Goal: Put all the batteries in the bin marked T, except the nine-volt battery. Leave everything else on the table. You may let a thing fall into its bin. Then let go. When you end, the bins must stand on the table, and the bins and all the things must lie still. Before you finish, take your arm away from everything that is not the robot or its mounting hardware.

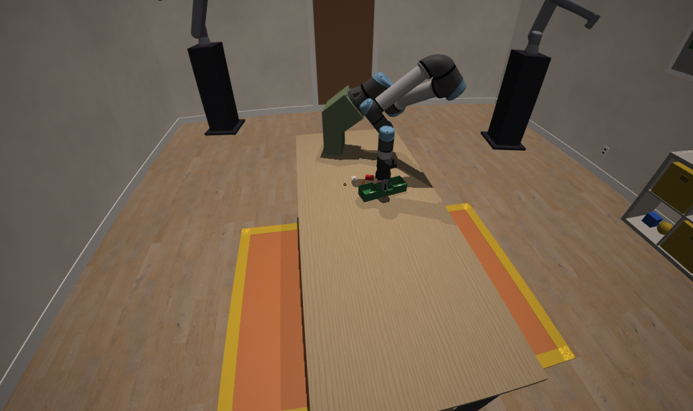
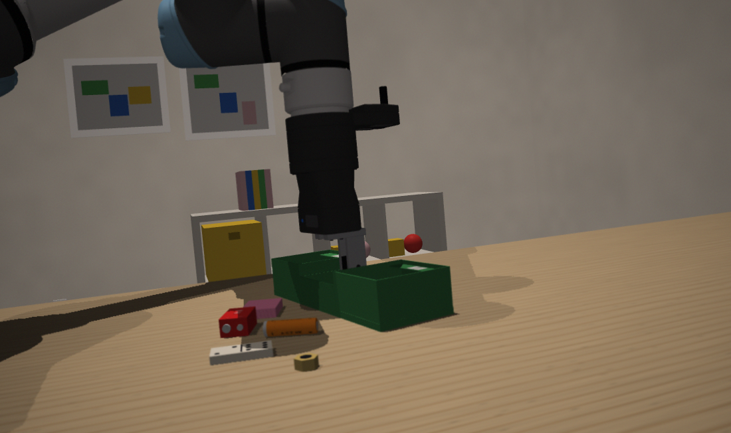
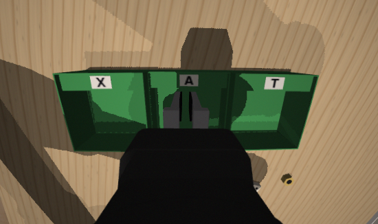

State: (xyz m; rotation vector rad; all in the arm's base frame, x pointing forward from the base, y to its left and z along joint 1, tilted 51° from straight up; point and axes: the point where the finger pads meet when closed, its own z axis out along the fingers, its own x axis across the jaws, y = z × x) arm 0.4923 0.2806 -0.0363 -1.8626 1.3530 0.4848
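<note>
My gripper is now 1 cm to the left of the joined green bins, 1 cm past it and 1 cm above it. Also, from my hand: orange cylindrical battery 11 cm to the right, 8 cm behind, 3 cm below; then pink block 10 cm behind, 3 cm below; then red nine-volt battery 13 cm behind, 8 cm to the right, 3 cm below.
</note>
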